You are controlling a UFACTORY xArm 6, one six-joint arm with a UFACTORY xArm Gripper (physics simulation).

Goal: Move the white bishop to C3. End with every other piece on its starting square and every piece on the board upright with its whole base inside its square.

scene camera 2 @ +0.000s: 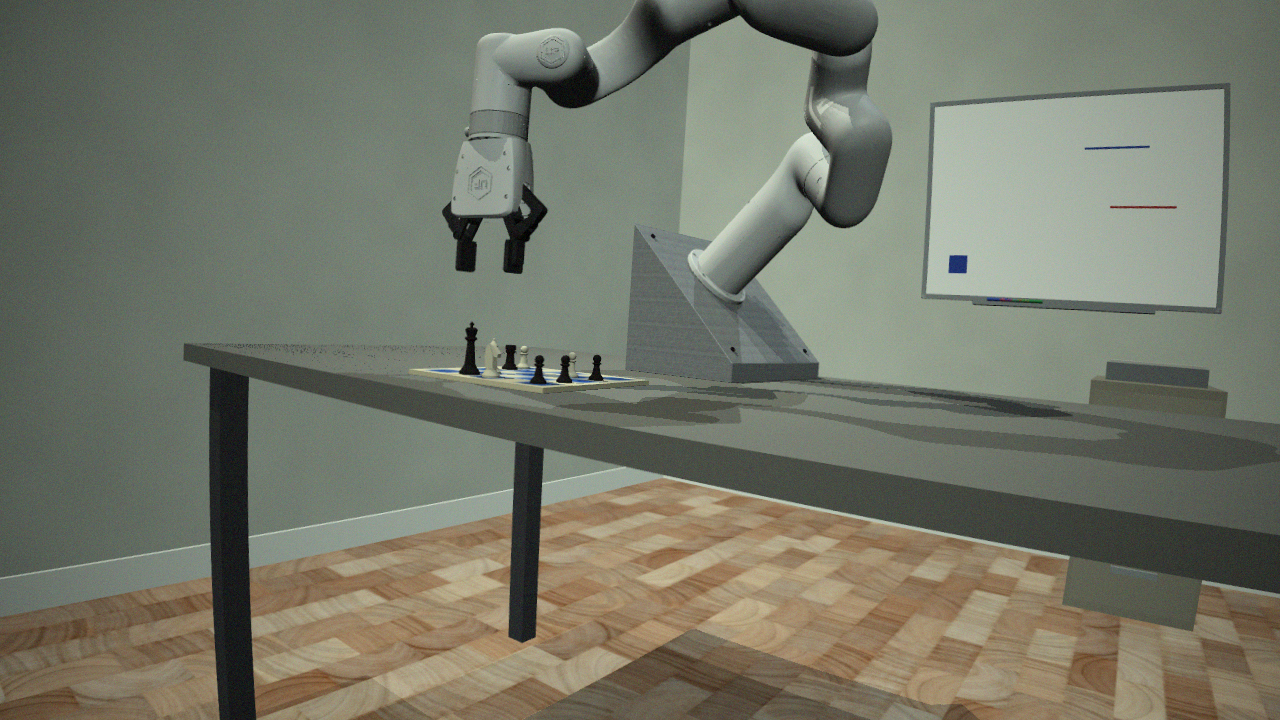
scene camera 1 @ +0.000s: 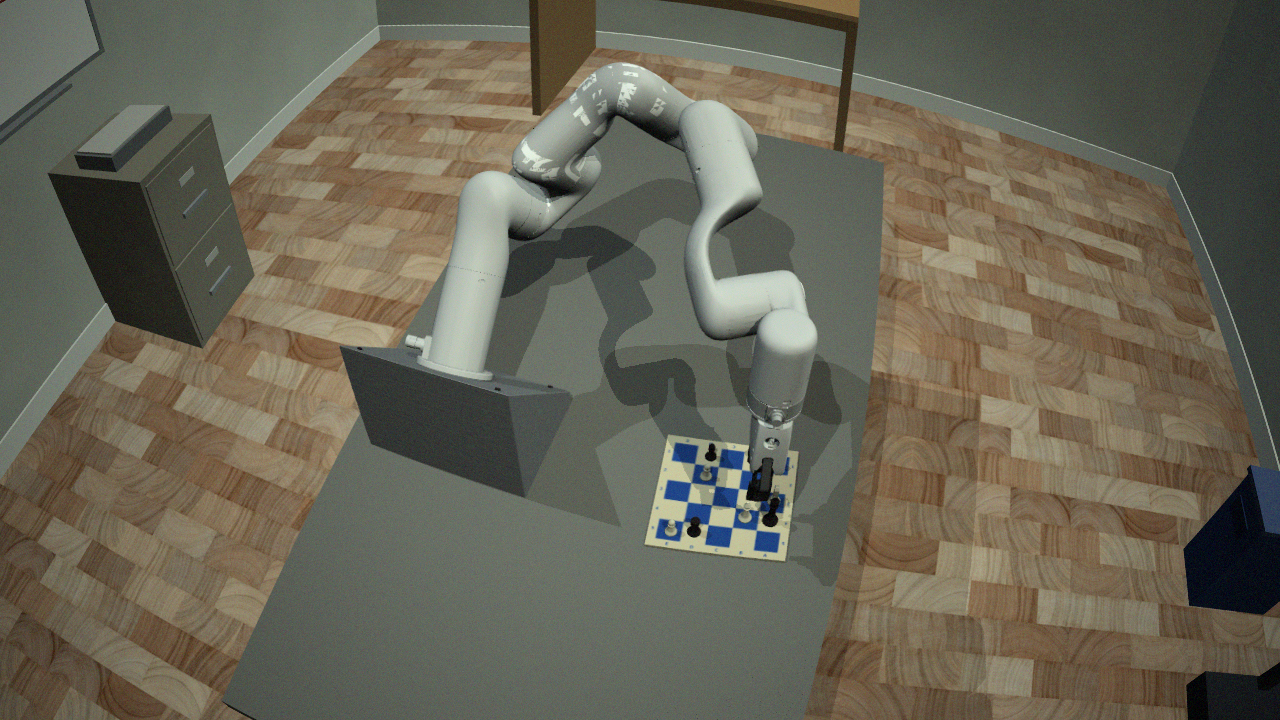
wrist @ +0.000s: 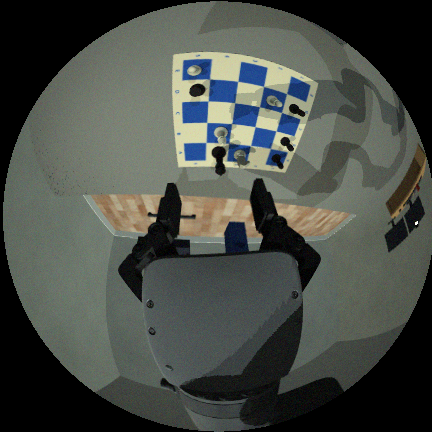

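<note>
The chess board lies on the table. The white piece that looks like the bishop stands upright on blue B2; in scene camera 2 the white knight seems to hide it. The C3 square is blue and bears no piece. The black king stands on A2, and the knight on A3. My gripper is open and empty, high above the A side of the board, with its fingers pointing down.
The black rook is on D1. White pawns stand on E1 and D4. Black pawns stand on D5, B5 and A5. The table edge runs beyond file A.
</note>
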